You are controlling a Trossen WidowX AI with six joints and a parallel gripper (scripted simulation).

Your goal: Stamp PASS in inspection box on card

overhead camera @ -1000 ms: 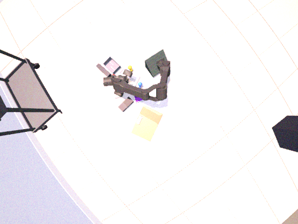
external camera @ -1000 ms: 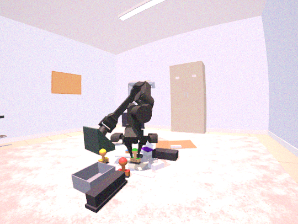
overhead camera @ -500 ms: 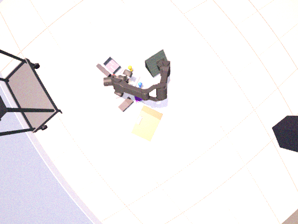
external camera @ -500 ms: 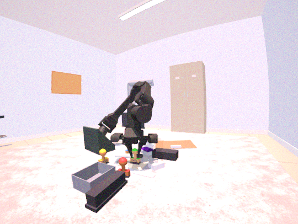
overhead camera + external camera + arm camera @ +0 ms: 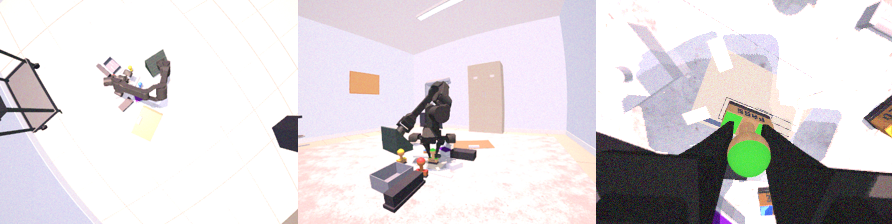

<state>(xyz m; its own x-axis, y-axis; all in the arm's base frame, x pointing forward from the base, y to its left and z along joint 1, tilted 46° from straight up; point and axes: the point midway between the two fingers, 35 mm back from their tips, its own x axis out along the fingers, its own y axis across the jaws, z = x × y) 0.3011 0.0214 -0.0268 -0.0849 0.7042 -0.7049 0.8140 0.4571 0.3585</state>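
The green-knobbed stamp lies right at my gripper tip. Round my gripper tip: marker (50 mm behind, 40 mm to the left, 10 mm below); small white block (90 mm ahead, 20 mm to the left, 10 mm below); white card (10 mm to the right, 30 mm below).
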